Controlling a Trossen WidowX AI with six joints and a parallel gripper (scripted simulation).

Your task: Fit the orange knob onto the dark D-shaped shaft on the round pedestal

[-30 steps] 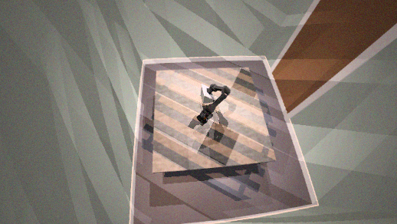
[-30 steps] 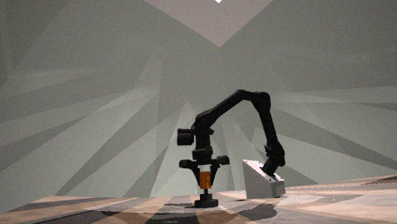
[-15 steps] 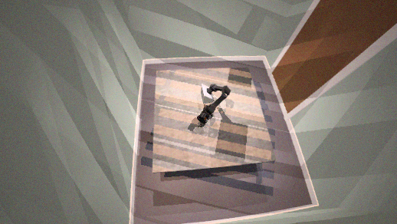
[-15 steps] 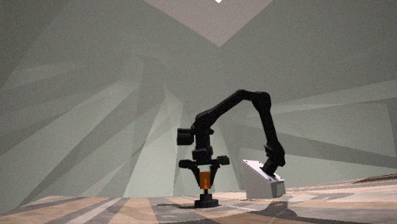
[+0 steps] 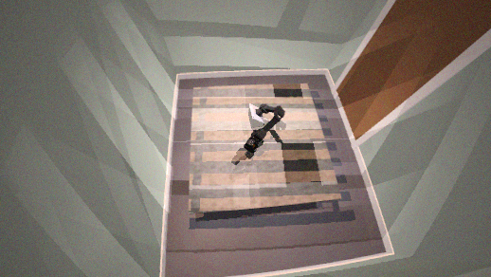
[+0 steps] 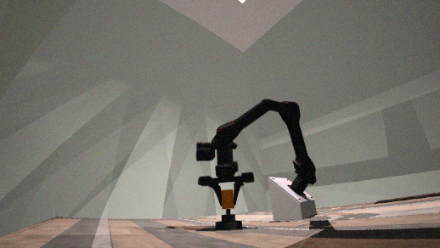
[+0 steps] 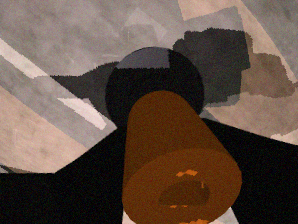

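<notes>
Now: gripper tip 20 mm below the orange knob. Round my gripper tip: dark round pedestal 40 mm below.
</notes>
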